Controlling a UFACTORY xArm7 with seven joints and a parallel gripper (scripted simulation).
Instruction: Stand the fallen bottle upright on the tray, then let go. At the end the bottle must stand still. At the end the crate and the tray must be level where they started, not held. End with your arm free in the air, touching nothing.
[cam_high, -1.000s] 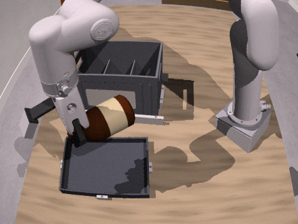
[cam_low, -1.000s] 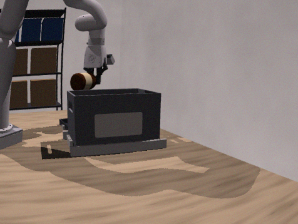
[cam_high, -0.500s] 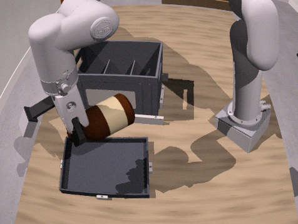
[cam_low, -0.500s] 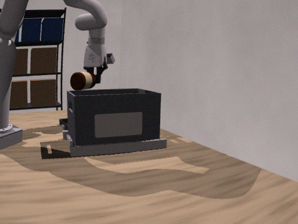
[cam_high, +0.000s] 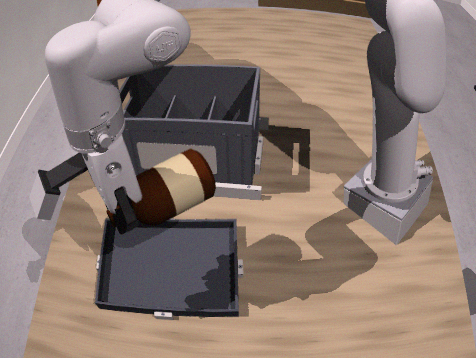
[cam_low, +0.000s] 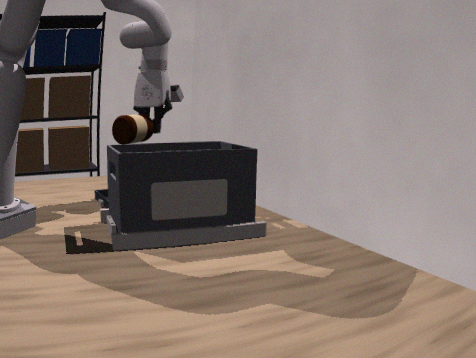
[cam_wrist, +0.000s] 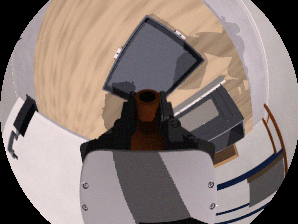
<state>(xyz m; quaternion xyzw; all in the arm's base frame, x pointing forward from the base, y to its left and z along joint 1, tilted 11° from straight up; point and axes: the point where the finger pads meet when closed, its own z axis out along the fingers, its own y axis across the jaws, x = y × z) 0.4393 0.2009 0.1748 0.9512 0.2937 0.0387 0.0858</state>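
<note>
Right now the brown bottle is 50 mm behind my hand and 30 mm to the right of it. Round my hand: dark crate 310 mm to the right, 120 mm below, 60 mm behind; then tray 190 mm below, 30 mm to the right, 30 mm behind.
</note>
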